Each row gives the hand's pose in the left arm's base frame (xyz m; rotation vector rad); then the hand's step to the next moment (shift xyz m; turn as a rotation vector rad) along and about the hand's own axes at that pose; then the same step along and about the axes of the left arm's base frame.
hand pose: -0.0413 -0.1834 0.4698 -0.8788 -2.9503 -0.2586
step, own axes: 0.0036 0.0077 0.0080 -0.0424 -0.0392 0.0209
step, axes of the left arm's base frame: 0.0012 0.0097 -0.0064 0.0140 -0.0515 -0.0304
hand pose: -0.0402 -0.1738 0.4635 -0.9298 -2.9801 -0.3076
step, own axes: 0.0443 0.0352 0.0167 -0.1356 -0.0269 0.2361
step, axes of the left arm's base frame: -0.0158 0.0564 -0.0071 0.1093 -0.0536 -0.2450
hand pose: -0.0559 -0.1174 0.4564 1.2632 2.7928 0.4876
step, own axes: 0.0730 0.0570 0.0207 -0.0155 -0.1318 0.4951
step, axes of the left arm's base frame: -0.0040 0.0947 0.0042 -0.0052 0.0392 -0.5110
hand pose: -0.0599 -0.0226 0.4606 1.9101 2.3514 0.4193
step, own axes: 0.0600 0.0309 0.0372 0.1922 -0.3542 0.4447
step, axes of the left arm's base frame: 0.0249 0.0698 -0.0211 -0.2729 0.1919 -0.4988
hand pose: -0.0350 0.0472 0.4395 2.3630 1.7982 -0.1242
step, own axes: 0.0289 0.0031 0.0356 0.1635 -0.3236 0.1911
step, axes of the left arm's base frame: 0.0121 0.0200 -0.0396 -0.2604 0.2035 -0.2424
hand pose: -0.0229 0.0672 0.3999 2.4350 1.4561 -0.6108
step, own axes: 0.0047 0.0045 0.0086 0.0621 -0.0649 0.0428
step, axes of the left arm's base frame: 0.0039 -0.0020 -0.0098 -0.0411 0.0619 -0.0663
